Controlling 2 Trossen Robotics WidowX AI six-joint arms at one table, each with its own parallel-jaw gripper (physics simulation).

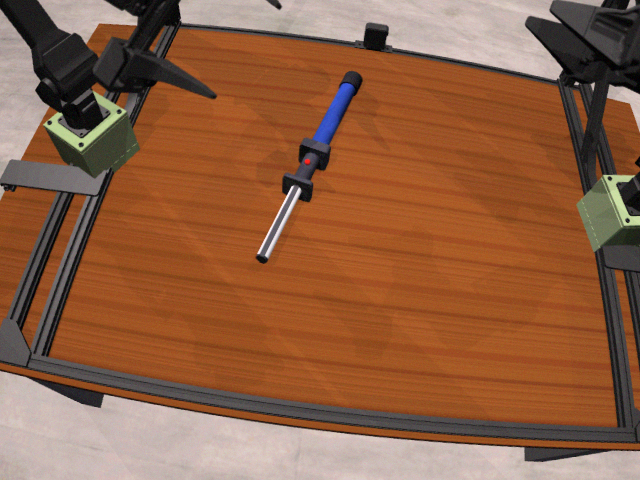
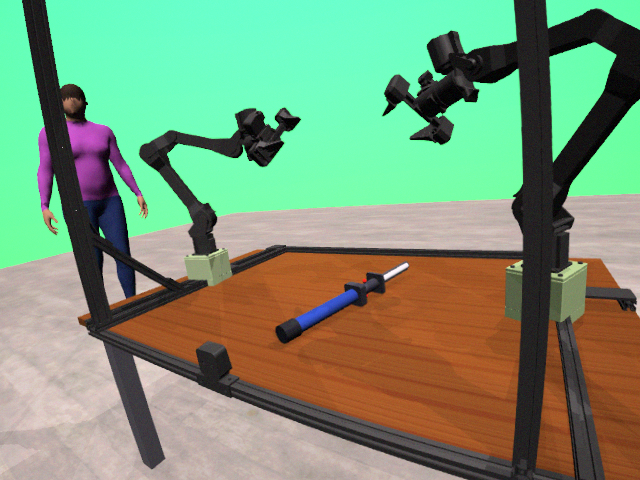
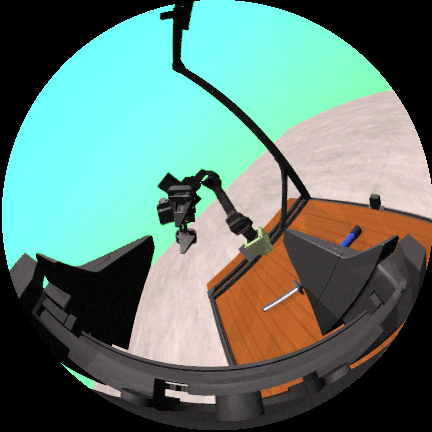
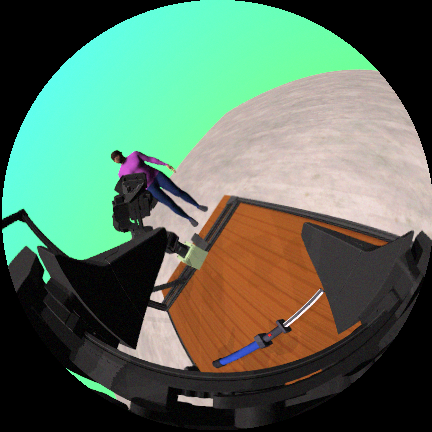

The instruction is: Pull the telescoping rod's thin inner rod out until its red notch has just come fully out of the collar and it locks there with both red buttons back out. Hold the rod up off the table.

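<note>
The telescoping rod lies on the table. Its blue tube (image 1: 336, 113) (image 2: 328, 310) (image 3: 348, 240) (image 4: 240, 354) has a black end cap (image 1: 352, 80) (image 2: 288, 330). A dark collar (image 1: 306, 171) with two square flanges shows one red button (image 1: 307, 161) (image 2: 364, 281) (image 4: 270, 335); its other side is hidden. The thin silver inner rod (image 1: 279, 223) (image 2: 396, 271) (image 3: 281, 299) (image 4: 304, 308) sticks out of the collar; no red notch shows on it. My left gripper (image 2: 283, 139) (image 3: 219, 239) and right gripper (image 1: 247, 51) (image 2: 397, 126) (image 4: 234, 227) are open, empty and high above the table, apart from the rod.
Dark metal rails edge the table (image 1: 413, 310) (image 2: 439, 341). Upright frame posts (image 2: 532, 232) stand at its sides. A small black block (image 1: 375, 36) (image 2: 212, 359) sits on the rail beyond the capped end. A person (image 2: 95, 160) (image 4: 135, 164) stands behind the left arm.
</note>
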